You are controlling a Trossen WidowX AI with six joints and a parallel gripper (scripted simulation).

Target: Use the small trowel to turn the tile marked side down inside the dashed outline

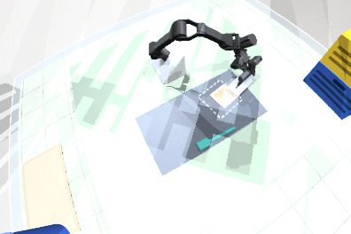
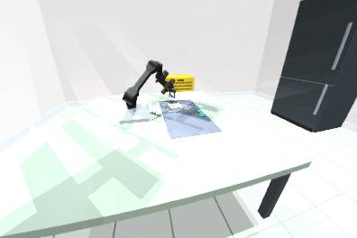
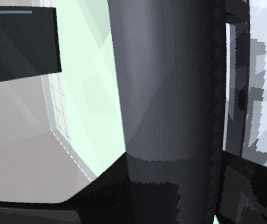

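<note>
Right now the teal trowel is 36 cm to the right of my gripper tip, 12 cm ahead of it and 10 cm below it. Also, from my gripper tip: mat 32 cm to the right, 12 cm below, 2 cm behind; white tile 15 cm to the right, 10 cm below, 4 cm behind.
</note>
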